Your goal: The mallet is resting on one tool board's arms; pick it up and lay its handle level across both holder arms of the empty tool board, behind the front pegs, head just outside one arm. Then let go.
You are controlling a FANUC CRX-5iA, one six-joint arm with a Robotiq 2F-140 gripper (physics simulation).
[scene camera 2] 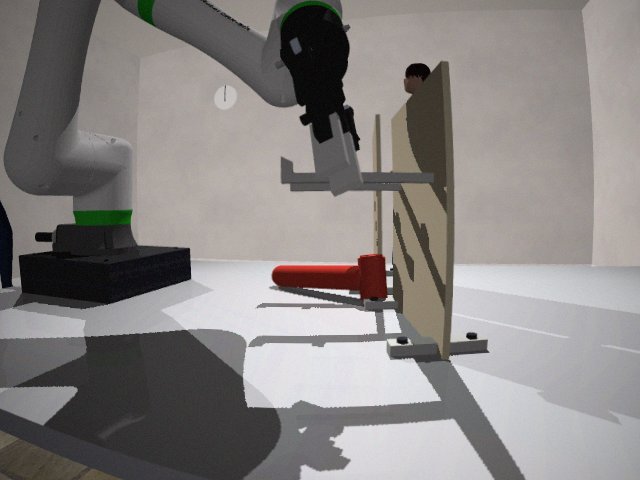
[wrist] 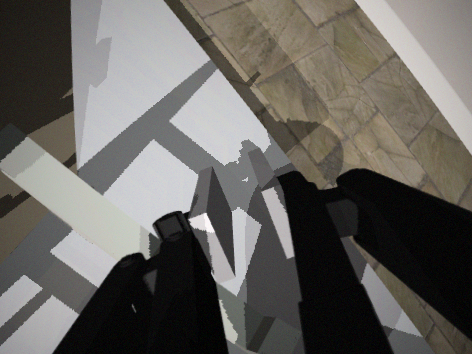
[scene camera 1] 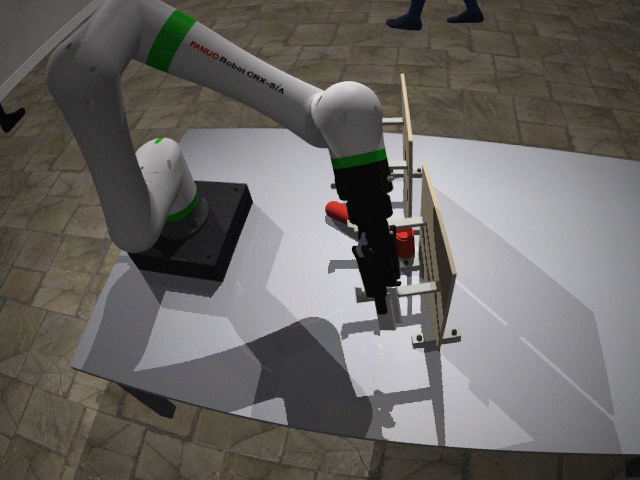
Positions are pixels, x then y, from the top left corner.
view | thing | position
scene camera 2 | my gripper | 340, 179
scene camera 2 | red mallet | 369, 277
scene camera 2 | tool board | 377, 195
